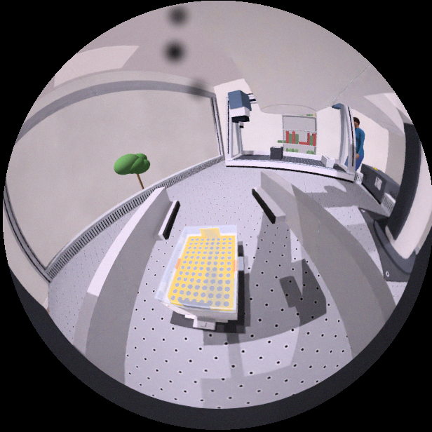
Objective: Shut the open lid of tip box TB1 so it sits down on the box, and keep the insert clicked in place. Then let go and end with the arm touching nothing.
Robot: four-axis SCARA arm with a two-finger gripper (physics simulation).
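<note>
The tip box TB1 [220,314] stands on the perforated deck, below my fingers and a little toward the near side. Its clear lid [164,280] lies over the top and looks down on the box; whether it is fully seated is hard to tell. The yellow insert [211,270] with its rows of holes shows through the lid and looks level inside; its clicks cannot be made out. Orange tabs show at both sides. My gripper [213,187] is shut to its narrow stance, with a gap between the two fingertips and nothing held. It hangs above the deck, apart from the box.
The perforated deck [280,345] carries dark shadows right of the box. A white-framed machine [290,168] stands at the back, with a small dark block [276,152] in it. A dark unit [379,184] stands at the right. A grille [100,238] runs along the left edge.
</note>
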